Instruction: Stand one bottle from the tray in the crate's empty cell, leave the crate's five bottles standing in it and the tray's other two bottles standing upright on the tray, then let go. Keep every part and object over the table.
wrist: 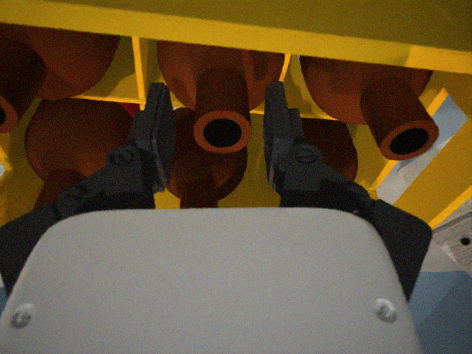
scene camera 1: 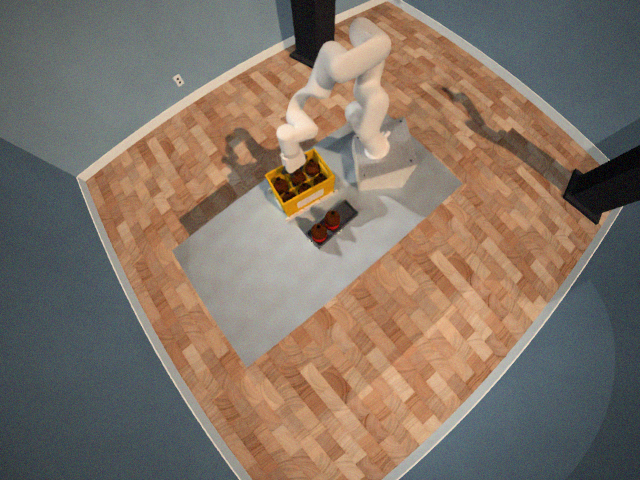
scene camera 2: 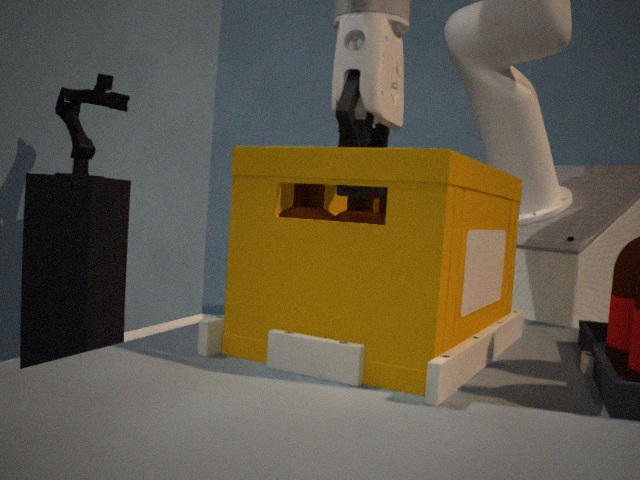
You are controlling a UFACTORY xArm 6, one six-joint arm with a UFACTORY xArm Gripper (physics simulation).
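Pixels of known places: gripper, fingertip midpoint: [wrist: 218,107] [scene camera 1: 296,172] [scene camera 2: 361,197]; arm's base, link origin: [scene camera 1: 377,148] [scene camera 2: 531,207].
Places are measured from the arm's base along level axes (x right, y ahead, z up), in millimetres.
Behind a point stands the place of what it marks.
The yellow crate [scene camera 1: 290,207] {x 134, y 504, z -43 mm} [scene camera 2: 330,279] {x 223, y 503, z -78 mm} [wrist: 300,42] {x 264, y 321, z 22 mm} stands upright with brown bottles in its cells. In the wrist view every cell that shows holds a bottle. My gripper [scene camera 1: 294,167] {x 221, y 357, z -11 mm} [scene camera 2: 363,136] [wrist: 218,107] {x 221, y 357, z -11 mm} is open, its fingers low at the crate's top, on either side of the neck of a middle bottle [wrist: 222,110] {x 234, y 352, z 10 mm}. Gaps show between both fingers and that neck. The bottle stands in its cell. On the dark tray [scene camera 1: 349,208] {x -66, y 289, z -147 mm} [scene camera 2: 617,396] {x 15, y 543, z -138 mm}, a bottle [scene camera 1: 332,219] {x -60, y 428, z -29 mm} and another bottle [scene camera 1: 318,231] {x -52, y 516, z -13 mm} stand upright. The bottles' lower parts in the crate are hidden.
Pale blocks, such as the front block [scene camera 2: 315,357] {x 229, y 514, z -137 mm} and side block [scene camera 2: 478,356] {x 103, y 453, z -137 mm}, lie along the crate's base. The tray is beside the crate's labelled side. The arm's pale base stand [scene camera 1: 385,167] {x -96, y 70, z 10 mm} [scene camera 2: 547,284] {x -7, y 144, z -102 mm} is behind them. Other bottle necks, like the right one [wrist: 400,120] {x 209, y 275, z 7 mm}, stand near the fingers.
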